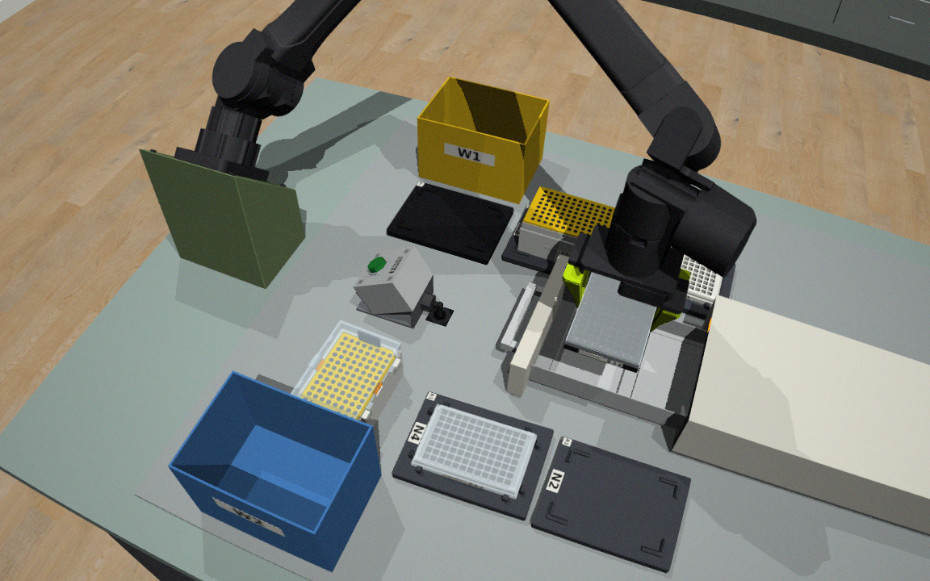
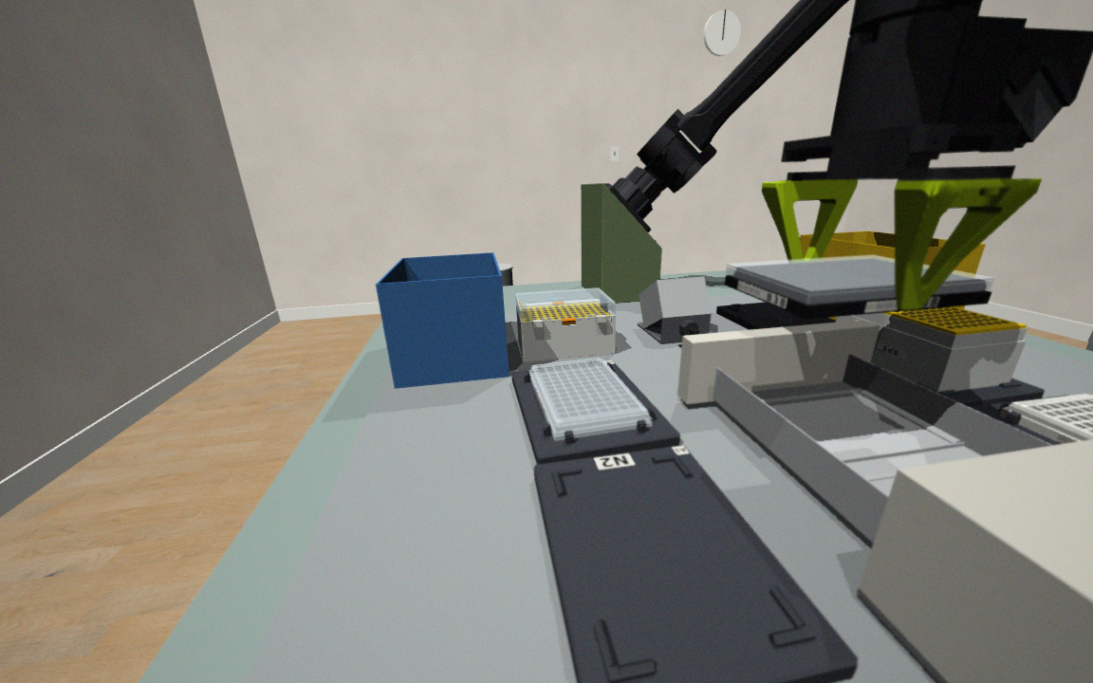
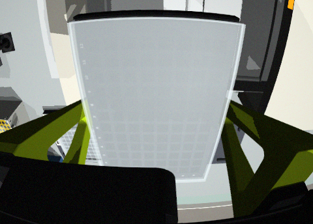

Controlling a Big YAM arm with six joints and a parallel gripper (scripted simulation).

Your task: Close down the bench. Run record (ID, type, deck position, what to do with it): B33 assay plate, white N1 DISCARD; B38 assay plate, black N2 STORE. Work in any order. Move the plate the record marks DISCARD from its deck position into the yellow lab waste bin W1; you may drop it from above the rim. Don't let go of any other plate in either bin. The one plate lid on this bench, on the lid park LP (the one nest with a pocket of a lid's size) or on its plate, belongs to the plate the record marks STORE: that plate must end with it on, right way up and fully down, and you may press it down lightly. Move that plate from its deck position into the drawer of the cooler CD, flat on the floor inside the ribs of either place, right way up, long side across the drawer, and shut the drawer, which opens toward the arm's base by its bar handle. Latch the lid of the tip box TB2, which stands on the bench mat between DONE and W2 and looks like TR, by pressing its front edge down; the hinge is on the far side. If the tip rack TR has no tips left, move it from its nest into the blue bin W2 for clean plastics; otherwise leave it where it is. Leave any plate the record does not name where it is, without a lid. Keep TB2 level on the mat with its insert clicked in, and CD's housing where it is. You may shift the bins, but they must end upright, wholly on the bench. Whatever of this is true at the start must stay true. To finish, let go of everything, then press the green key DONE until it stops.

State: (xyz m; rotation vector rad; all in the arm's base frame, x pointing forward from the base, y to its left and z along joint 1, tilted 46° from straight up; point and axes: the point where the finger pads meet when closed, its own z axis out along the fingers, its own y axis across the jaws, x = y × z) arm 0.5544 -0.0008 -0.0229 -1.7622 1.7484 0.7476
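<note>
Right now the cooler drawer is 2 cm ahead of my hand, 3 cm to the left of it and 11 cm below it. From my hand the other things lie so: cooler CD: 17 cm ahead, 3 cm to the left, 11 cm below; then plate lid: right at my hand; then black plate: right at my hand.
</note>
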